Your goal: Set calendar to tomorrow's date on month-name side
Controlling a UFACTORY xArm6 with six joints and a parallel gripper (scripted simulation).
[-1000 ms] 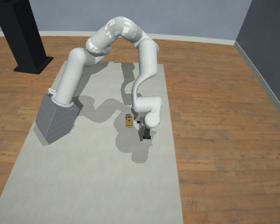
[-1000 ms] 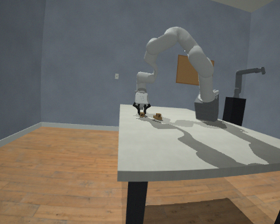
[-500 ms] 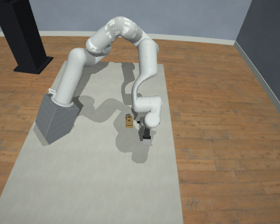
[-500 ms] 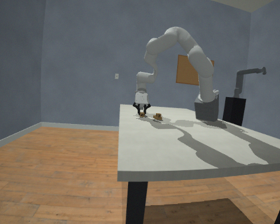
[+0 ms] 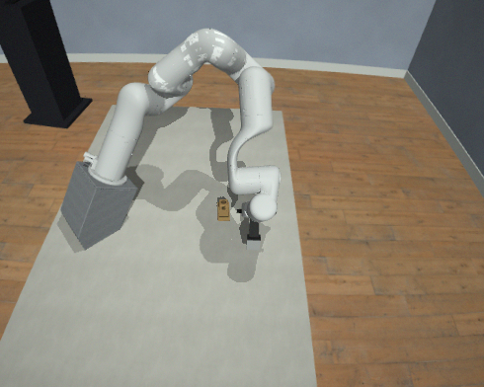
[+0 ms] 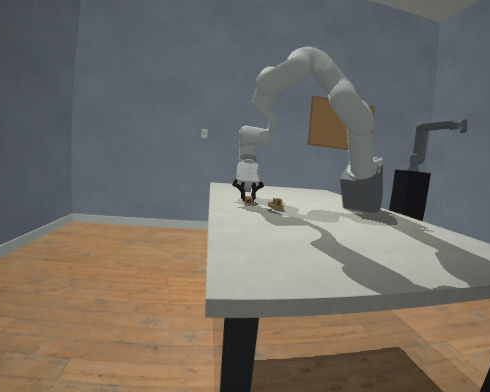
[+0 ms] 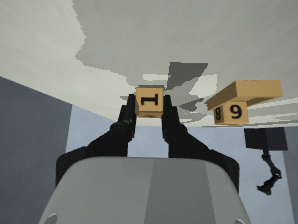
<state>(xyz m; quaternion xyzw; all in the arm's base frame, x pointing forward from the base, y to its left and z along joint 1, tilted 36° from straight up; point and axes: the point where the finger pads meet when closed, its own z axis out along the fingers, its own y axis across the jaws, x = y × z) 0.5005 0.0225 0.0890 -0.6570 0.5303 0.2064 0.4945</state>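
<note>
The wooden digit cube is 20 mm below my hand and 10 mm to the left of it. Also, from my hand: wooden calendar tray (110 mm behind, 30 mm below, 10 mm to the left).
</note>
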